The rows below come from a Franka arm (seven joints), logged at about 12 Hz.
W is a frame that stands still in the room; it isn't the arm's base.
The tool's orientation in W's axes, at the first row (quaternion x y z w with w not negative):
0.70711, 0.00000, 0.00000, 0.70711
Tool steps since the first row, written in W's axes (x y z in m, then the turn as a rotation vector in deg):
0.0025, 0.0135, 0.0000, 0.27, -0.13, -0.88
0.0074, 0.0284, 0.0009, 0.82, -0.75, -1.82
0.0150, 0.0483, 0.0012, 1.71, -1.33, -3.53
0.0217, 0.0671, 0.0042, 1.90, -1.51, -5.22
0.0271, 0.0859, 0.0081, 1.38, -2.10, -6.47
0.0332, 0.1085, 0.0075, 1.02, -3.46, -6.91
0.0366, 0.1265, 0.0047, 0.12, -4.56, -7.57
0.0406, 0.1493, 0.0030, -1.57, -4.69, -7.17
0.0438, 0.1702, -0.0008, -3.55, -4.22, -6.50
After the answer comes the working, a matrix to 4 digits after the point.
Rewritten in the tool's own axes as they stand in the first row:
0.0025, 0.0000, -0.0135, 0.27, -0.88, 0.13
0.0074, 0.0009, -0.0284, 0.82, -1.82, 0.75
0.0150, 0.0012, -0.0483, 1.71, -3.53, 1.33
0.0217, 0.0042, -0.0671, 1.90, -5.22, 1.51
0.0271, 0.0081, -0.0859, 1.38, -6.47, 2.10
0.0332, 0.0075, -0.1085, 1.02, -6.91, 3.46
0.0366, 0.0047, -0.1265, 0.12, -7.57, 4.56
0.0406, 0.0030, -0.1493, -1.57, -7.17, 4.69
0.0438, -0.0008, -0.1702, -3.55, -6.50, 4.22

The tool's axes in the first row as the columns of a matrix, in W's axes (rounded; the answer above uses it unrounded):
1.0000, 0.0000, 0.0000
0.0000, 0.0000, -1.0000
0.0000, 1.0000, 0.0000

